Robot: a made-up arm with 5 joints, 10 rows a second.
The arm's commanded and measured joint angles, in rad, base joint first. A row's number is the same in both.
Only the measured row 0 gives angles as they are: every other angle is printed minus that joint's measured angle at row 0.
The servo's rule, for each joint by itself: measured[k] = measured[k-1] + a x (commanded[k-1-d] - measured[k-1]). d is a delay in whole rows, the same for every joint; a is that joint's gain. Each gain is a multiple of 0.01, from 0.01 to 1. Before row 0 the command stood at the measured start. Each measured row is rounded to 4 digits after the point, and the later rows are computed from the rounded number. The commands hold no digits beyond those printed.
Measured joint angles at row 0: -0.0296 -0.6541 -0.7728 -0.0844 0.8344
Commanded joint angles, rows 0 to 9: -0.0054 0.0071 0.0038 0.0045 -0.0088; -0.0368 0.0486 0.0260 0.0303 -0.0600; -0.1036 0.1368 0.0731 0.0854 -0.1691; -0.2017 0.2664 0.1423 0.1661 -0.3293; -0.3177 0.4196 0.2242 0.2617 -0.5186; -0.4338 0.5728 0.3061 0.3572 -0.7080; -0.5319 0.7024 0.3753 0.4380 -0.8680; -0.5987 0.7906 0.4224 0.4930 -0.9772; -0.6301 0.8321 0.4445 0.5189 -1.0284; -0.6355 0.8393 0.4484 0.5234 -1.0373
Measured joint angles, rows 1 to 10: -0.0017 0.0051 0.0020 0.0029 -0.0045; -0.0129 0.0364 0.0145 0.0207 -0.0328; -0.0419 0.1087 0.0450 0.0628 -0.1023; -0.0930 0.2222 0.0956 0.1299 -0.2181; -0.1649 0.3643 0.1625 0.2156 -0.3714; -0.2509 0.5144 0.2372 0.3076 -0.5431; -0.3408 0.6498 0.3090 0.3924 -0.7088; -0.4233 0.7512 0.3680 0.4578 -0.8457; -0.4895 0.8094 0.4078 0.4975 -0.9389; -0.5362 0.8309 0.4289 0.5143 -0.9891
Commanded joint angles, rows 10 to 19: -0.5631 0.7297 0.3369 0.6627 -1.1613; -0.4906 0.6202 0.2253 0.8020 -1.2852; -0.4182 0.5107 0.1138 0.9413 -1.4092; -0.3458 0.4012 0.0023 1.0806 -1.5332; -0.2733 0.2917 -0.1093 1.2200 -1.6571; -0.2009 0.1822 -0.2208 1.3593 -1.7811; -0.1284 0.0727 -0.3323 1.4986 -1.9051; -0.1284 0.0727 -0.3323 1.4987 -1.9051; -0.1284 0.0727 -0.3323 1.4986 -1.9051; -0.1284 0.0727 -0.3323 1.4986 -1.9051
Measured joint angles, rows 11 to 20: -0.5448 0.7580 0.3811 0.6108 -1.0769; -0.5275 0.6588 0.3001 0.7351 -1.1831; -0.4925 0.5522 0.2032 0.8691 -1.2984; -0.4456 0.4435 0.0987 1.0066 -1.4181; -0.3905 0.3342 -0.0095 1.1453 -1.5400; -0.3298 0.2248 -0.1194 1.2844 -1.6630; -0.2654 0.1153 -0.2301 1.4236 -1.7865; -0.2216 0.0846 -0.2832 1.4724 -1.8470; -0.1918 0.0760 -0.3087 1.4894 -1.8766; -0.1715 0.0736 -0.3210 1.4954 -1.8911
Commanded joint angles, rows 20 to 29: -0.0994 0.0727 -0.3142 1.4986 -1.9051; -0.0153 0.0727 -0.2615 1.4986 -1.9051; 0.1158 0.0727 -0.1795 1.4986 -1.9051; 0.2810 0.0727 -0.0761 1.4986 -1.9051; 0.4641 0.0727 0.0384 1.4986 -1.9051; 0.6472 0.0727 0.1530 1.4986 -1.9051; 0.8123 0.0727 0.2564 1.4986 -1.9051; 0.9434 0.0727 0.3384 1.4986 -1.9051; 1.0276 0.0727 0.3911 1.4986 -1.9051; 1.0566 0.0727 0.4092 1.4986 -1.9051
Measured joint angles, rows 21 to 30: -0.1484 0.0730 -0.3175 1.4975 -1.8982; -0.1058 0.0728 -0.2884 1.4982 -1.9017; -0.0349 0.0727 -0.2318 1.4985 -1.9034; 0.0662 0.0727 -0.1508 1.4986 -1.9043; 0.1935 0.0727 -0.0524 1.4986 -1.9047; 0.3387 0.0727 0.0544 1.4986 -1.9049; 0.4903 0.0727 0.1594 1.4986 -1.9050; 0.6353 0.0727 0.2525 1.4986 -1.9051; 0.7608 0.0727 0.3246 1.4986 -1.9051; 0.8555 0.0727 0.3686 1.4986 -1.9051
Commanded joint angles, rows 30 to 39: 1.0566 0.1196 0.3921 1.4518 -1.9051; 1.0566 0.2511 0.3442 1.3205 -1.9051; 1.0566 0.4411 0.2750 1.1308 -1.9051; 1.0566 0.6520 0.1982 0.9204 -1.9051; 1.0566 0.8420 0.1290 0.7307 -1.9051; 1.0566 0.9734 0.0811 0.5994 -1.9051; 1.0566 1.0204 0.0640 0.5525 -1.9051; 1.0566 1.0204 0.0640 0.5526 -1.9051; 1.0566 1.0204 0.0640 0.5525 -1.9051; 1.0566 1.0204 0.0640 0.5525 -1.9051
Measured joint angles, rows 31 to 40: 0.9199 0.1065 0.3808 1.4682 -1.9051; 0.9636 0.2106 0.3618 1.3722 -1.9051; 0.9934 0.3766 0.3167 1.2153 -1.9051; 1.0136 0.5749 0.2551 1.0236 -1.9051; 1.0274 0.7672 0.1895 0.8332 -1.9051; 1.0367 0.9157 0.1331 0.6812 -1.9051; 1.0431 0.9911 0.0972 0.5975 -1.9051; 1.0474 1.0122 0.0799 0.5683 -1.9051; 1.0503 1.0181 0.0716 0.5580 -1.9051; 1.0523 1.0198 0.0676 0.5544 -1.9051
